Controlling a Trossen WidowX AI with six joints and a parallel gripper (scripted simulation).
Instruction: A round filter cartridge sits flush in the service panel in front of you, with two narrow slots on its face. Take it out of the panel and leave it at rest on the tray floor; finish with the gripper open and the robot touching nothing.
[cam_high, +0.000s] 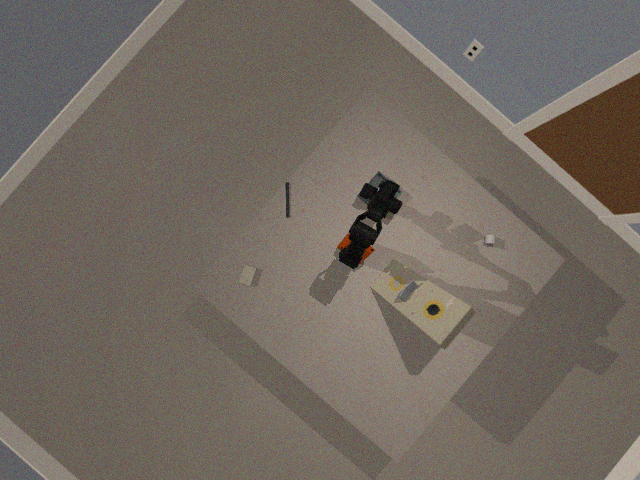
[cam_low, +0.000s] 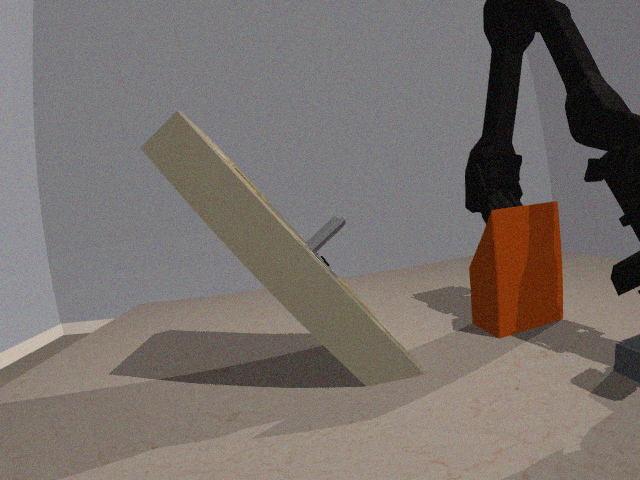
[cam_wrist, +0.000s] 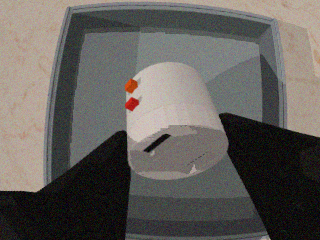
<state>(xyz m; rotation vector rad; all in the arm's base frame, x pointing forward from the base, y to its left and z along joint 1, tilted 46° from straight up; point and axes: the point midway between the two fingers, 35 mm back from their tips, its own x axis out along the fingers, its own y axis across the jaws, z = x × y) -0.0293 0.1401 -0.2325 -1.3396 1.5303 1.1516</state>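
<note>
Now: gripper tip right at the round filter cartridge. Also, from my gripper tip: service panel: 36 cm ahead, 33 cm to the right, 13 cm above; then white block: 66 cm to the right, 33 cm behind, 4 cm below; then grey tray: 4 cm below, 1 cm to the left.
</note>
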